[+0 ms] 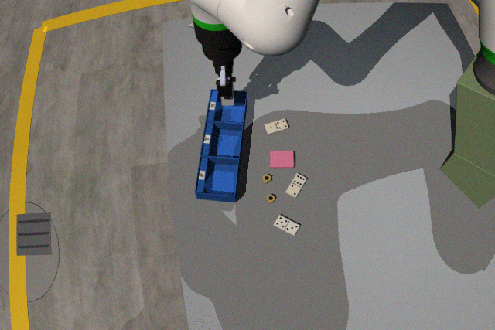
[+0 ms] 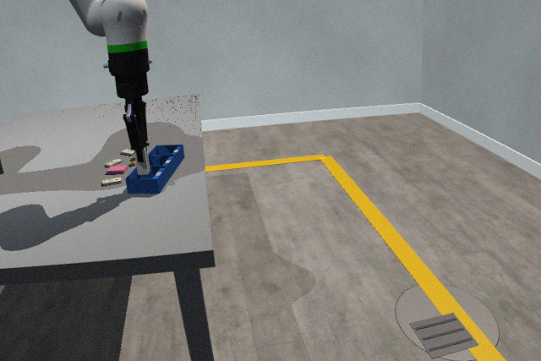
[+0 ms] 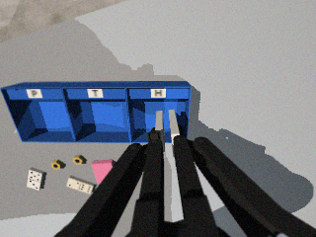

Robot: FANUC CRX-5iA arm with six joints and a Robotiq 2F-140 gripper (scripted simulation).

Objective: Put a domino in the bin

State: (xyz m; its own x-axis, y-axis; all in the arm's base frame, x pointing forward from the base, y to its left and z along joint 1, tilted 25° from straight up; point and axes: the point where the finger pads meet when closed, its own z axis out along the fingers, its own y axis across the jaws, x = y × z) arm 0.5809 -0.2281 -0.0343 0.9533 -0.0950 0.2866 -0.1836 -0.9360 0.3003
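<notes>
Now: the blue three-part bin strip 9 cm to the left of my hand, 6 cm below it and 3 cm ahead of it. Also, from my hand: pink block: 15 cm to the left, 9 cm behind, 7 cm below; then white domino: 21 cm to the left, 11 cm behind, 7 cm below.
</notes>
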